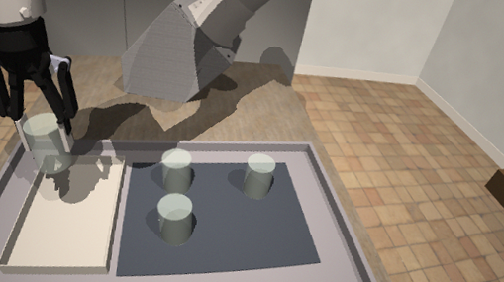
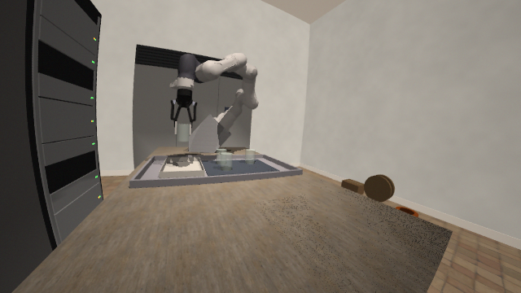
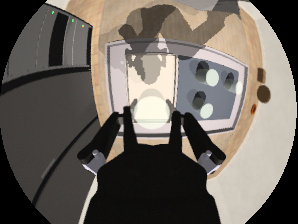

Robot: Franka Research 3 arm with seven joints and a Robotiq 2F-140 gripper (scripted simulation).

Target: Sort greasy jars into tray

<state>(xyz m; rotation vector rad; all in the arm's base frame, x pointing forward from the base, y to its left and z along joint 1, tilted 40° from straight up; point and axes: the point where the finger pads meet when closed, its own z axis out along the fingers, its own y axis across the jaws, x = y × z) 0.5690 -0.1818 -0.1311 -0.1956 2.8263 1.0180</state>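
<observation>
The cream tray lies 210 mm below my hand. The rest, counted from my hand: dark drying mat 60 mm behind, 320 mm to the left, 210 mm below; rimmed steel table top 20 mm behind, 210 mm to the left, 220 mm below.
</observation>
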